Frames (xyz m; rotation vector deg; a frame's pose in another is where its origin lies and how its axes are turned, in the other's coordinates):
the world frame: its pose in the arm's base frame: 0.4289 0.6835 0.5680 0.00 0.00 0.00
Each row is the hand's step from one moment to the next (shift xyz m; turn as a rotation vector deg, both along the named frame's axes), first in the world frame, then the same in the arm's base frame.
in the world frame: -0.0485 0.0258 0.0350 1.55 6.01 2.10
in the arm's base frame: -0.0485 0.0258 0.0350 1.55 6.01 2.10
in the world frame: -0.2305 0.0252 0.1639 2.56 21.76 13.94
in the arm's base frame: -0.2305 0.0252 0.1639 2.56 21.76 13.94
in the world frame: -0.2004 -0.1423 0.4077 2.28 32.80 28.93
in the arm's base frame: -0.2004 -0.1423 0.4077 2.28 32.80 28.93
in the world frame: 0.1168 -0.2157 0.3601 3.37 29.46 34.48
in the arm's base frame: 0.1168 -0.2157 0.3601 3.37 29.46 34.48
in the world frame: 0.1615 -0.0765 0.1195 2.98 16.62 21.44
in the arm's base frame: 0.1615 -0.0765 0.1195 2.98 16.62 21.44
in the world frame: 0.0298 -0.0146 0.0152 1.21 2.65 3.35
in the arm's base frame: 0.0298 -0.0146 0.0152 1.21 2.65 3.35
